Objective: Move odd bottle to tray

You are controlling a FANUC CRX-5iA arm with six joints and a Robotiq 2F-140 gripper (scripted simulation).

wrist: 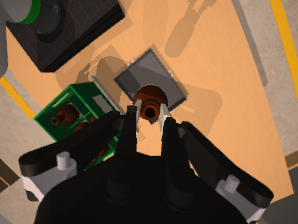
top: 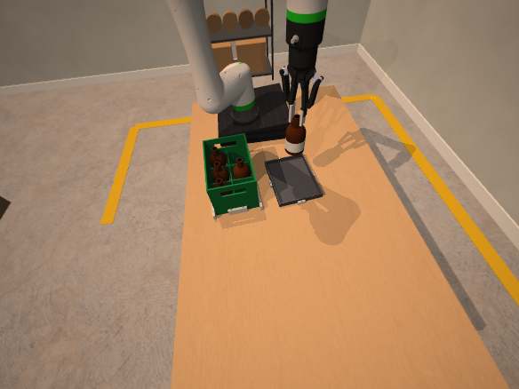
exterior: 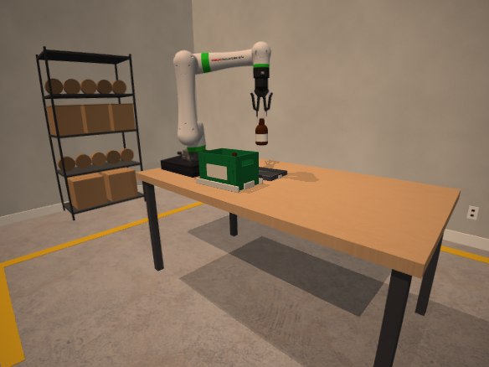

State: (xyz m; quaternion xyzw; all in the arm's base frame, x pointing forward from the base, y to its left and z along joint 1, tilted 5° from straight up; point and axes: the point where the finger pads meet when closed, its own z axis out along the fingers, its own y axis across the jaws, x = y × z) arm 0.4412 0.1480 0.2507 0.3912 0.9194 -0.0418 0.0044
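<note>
Right now the glass bottle is 9 cm below my hand. From my hand the other things lie so: dark grey tray 34 cm below; then green crate 3 cm behind, 26 cm to the right, 27 cm below.
</note>
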